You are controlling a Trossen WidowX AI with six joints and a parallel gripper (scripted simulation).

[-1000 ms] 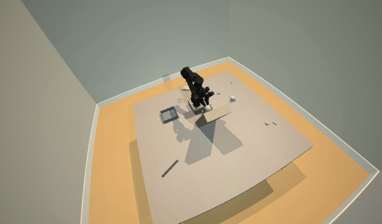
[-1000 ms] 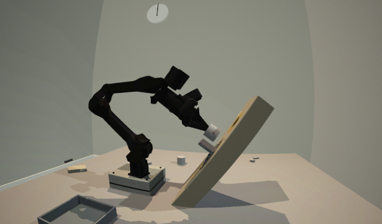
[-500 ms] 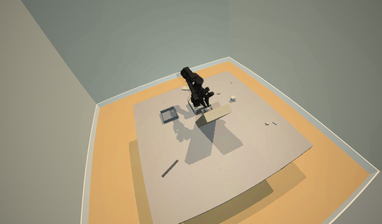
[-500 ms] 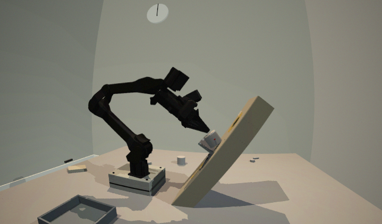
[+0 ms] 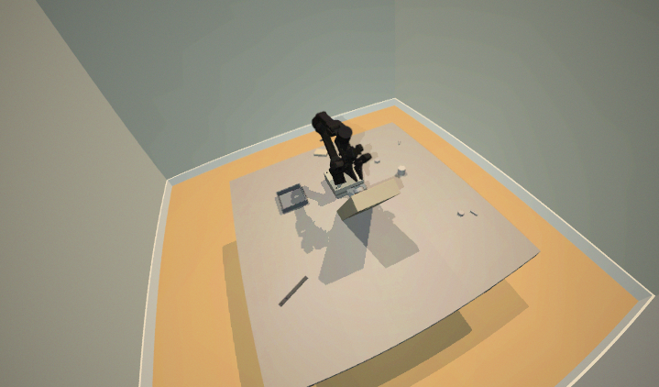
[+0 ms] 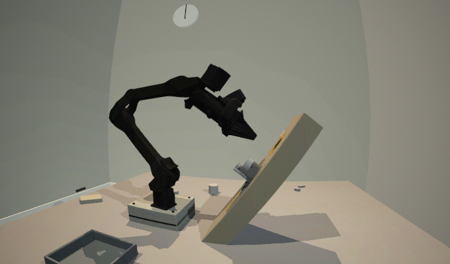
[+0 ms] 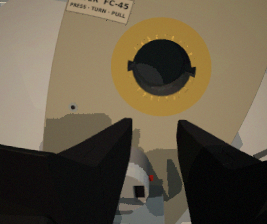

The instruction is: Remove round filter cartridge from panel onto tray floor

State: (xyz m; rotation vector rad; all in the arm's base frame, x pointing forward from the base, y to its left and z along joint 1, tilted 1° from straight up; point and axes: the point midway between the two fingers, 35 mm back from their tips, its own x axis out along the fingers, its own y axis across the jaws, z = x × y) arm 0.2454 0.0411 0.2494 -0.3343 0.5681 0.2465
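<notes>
The round grey filter cartridge is 8 cm below my gripper tip and 2 cm behind it. Round my gripper tip: tray (33 cm to the right, 28 cm behind, 27 cm below); then tan block (65 cm behind, 28 cm below, 9 cm to the right); then tan service panel (10 cm below, 3 cm ahead).
</notes>
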